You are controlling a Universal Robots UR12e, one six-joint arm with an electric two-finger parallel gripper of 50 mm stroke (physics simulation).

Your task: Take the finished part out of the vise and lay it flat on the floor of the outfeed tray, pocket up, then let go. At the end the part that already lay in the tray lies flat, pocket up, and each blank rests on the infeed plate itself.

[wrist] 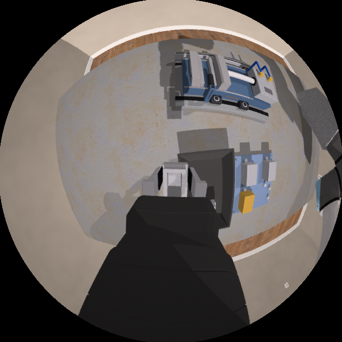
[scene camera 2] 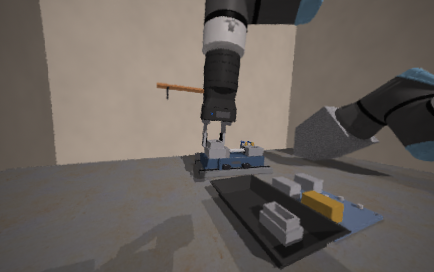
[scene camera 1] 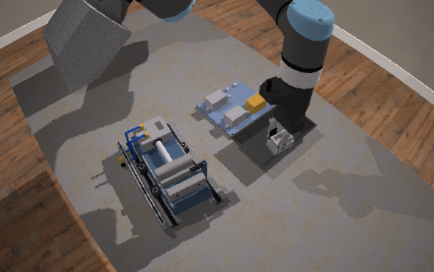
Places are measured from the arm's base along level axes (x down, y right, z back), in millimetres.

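Where they show: gripper, between the fingertips: [scene camera 2: 212,146] [scene camera 1: 276,143]; arm's base, origin of its link: [scene camera 2: 351,123] [scene camera 1: 101,10].
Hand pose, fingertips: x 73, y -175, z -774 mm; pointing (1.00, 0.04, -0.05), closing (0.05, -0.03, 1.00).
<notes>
Things, the pixels of their top centre, and the offset from my fingertips.
- light grey finished part, centre of its top: [scene camera 2: 214,140] [scene camera 1: 282,136] dx -17, dy -15, dz +0 mm
- grey part, centre of its top: [scene camera 2: 280,211] dx +92, dy -140, dz +89 mm
- blue vise, centre of its top: [scene camera 1: 164,154] [scene camera 2: 231,145] dx +40, dy +236, dz +148 mm
- blue infeed plate, centre of its top: [scene camera 1: 236,106] [scene camera 2: 311,199] dx +131, dy -68, dz +249 mm
- yellow block, centre of its top: [scene camera 2: 321,198] [scene camera 1: 256,99] dx +95, dy -119, dz +213 mm
My gripper [scene camera 1: 280,139] [scene camera 2: 214,139] [wrist: 175,173] is shut on a light grey finished part [scene camera 2: 216,148] [wrist: 175,165]. The part hangs about level in the air, its pocket facing up, and overlaps the left side of the dark outfeed tray [scene camera 1: 260,156] [scene camera 2: 239,196] [wrist: 212,167] in the wrist view. Another grey part [scene camera 2: 281,226] lies flat in the tray, pocket up; the gripper mostly hides it in the wrist view. The blue vise [scene camera 1: 192,201] [scene camera 2: 243,161] [wrist: 240,91] shows a gap between its grey jaws, with no part seen there.
The blue infeed plate [scene camera 1: 243,95] [scene camera 2: 360,220] [wrist: 260,193] adjoins the tray. Two grey blanks and a yellow block [scene camera 1: 255,103] [scene camera 2: 322,206] [wrist: 246,202] stand on it. A second arm with a large grey block [scene camera 1: 85,45] [scene camera 2: 325,135] [wrist: 320,115] is beyond the plate.
</notes>
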